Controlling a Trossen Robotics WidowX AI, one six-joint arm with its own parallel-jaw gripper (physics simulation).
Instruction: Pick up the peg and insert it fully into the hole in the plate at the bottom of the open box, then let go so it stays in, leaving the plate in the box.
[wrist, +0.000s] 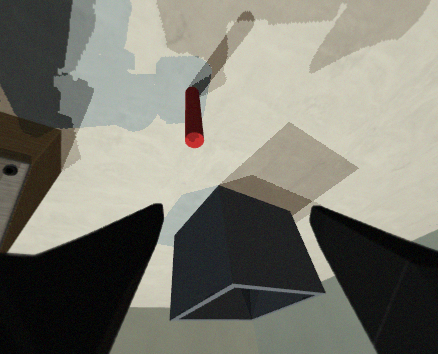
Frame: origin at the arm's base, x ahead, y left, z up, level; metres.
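Seen in the pictures: gripper, fingertip midpoint: (236, 212).
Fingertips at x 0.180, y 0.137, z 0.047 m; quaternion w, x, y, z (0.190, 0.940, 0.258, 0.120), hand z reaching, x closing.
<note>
A point is followed by its place in that frame.
A red cylindrical peg (193, 116) {x 0.155, y 0.139, z -0.035 m} stands upright on the pale surface, above the middle of the wrist view, with its round top end facing the camera. The brown wooden open box (46, 145) {x 0.053, y 0.030, z -0.065 m} is cut off by the left edge. Part of the grey plate (12, 192) {x 0.051, y 0.017, z -0.015 m} shows inside it, with a dark round hole near the plate's upper end. My gripper (236, 212) {x 0.180, y 0.137, z 0.047 m} is open, its two black fingers wide apart at the lower left and lower right. The peg is beyond the fingertips in the view, touching neither finger, and nothing is held between them.
A dark, hollow, open-topped container (240, 245) {x 0.273, y 0.030, z 0.000 m} with a thin grey rim stands low in the view, between the lines of the two fingers. Shadows cross the pale surface around the peg and beside the container. A grey-green area borders the surface at the bottom and lower right.
</note>
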